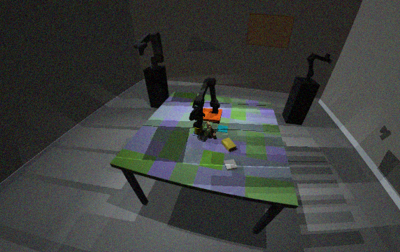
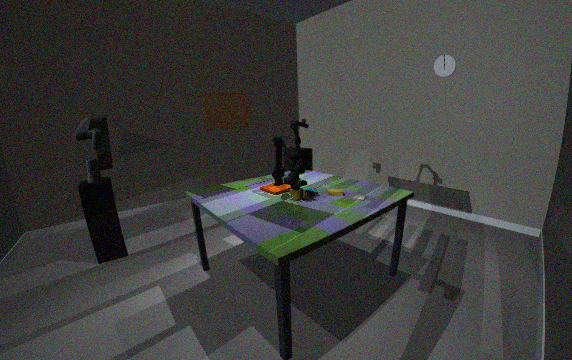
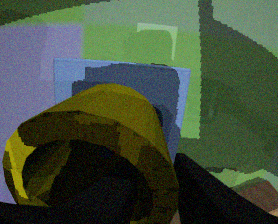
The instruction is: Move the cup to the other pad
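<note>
My gripper tip is now 30 mm short of the light blue pad and 40 mm above it. Round my gripper tip: yellow cup 30 mm ahead; then cyan pad 70 mm behind, 200 mm to the left, 40 mm below; then brown stick 20 mm behind, 100 mm to the left, 30 mm below.
</note>
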